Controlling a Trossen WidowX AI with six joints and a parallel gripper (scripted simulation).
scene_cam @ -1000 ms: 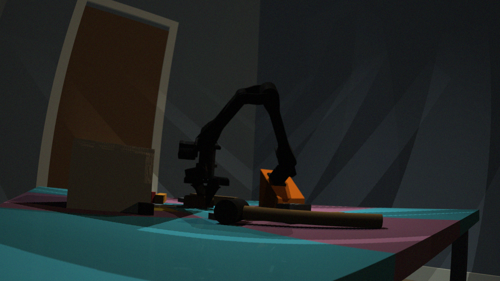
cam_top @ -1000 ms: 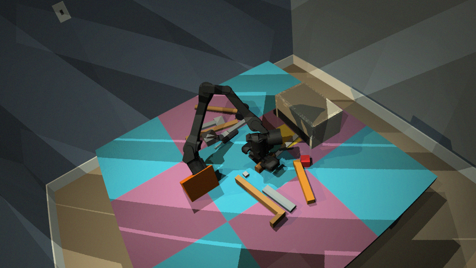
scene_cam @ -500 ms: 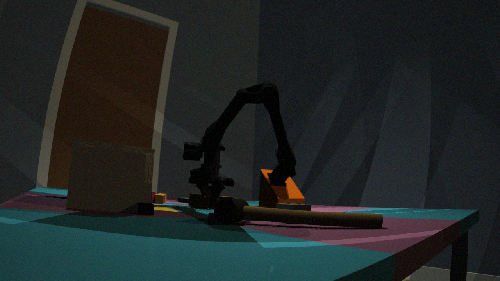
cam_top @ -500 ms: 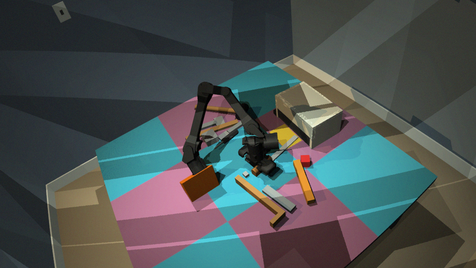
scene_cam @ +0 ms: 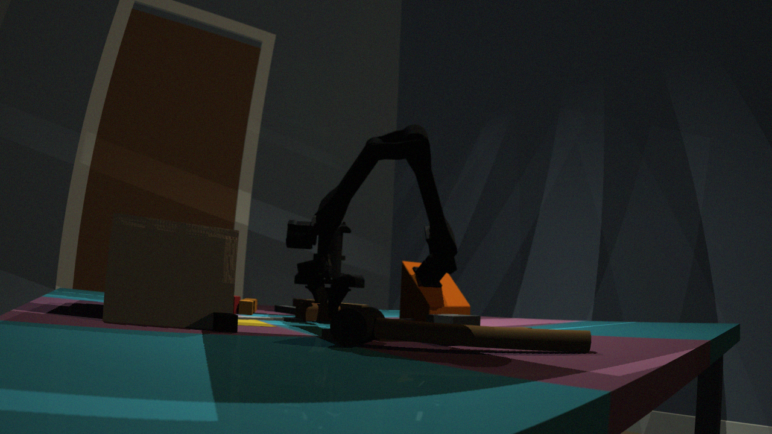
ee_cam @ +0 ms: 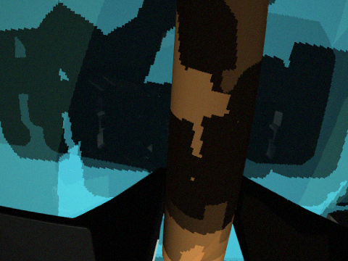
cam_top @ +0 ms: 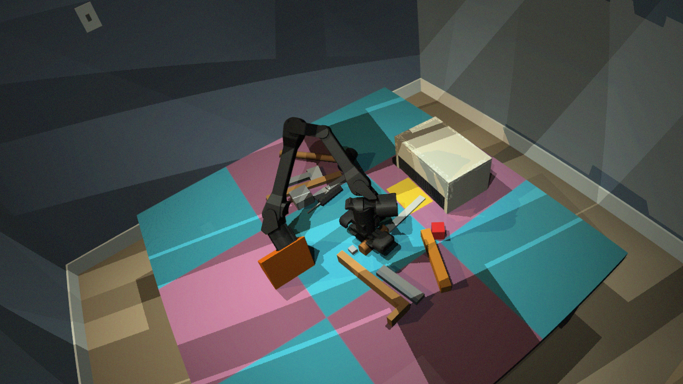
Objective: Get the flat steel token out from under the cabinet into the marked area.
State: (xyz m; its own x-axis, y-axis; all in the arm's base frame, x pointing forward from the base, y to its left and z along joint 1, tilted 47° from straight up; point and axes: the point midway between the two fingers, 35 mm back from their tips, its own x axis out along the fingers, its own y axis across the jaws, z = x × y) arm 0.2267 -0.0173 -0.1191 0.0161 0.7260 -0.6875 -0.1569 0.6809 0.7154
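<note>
Right now the small grey cube is 50 mm behind my gripper tip and 20 mm to the left of it. Also, from my gripper tip: orange bar (180 mm to the right, 120 mm ahead, 10 mm above); then grey bar (180 mm to the right, 20 mm behind); then red cube (200 mm ahead, 110 mm to the right, 10 mm above).
</note>
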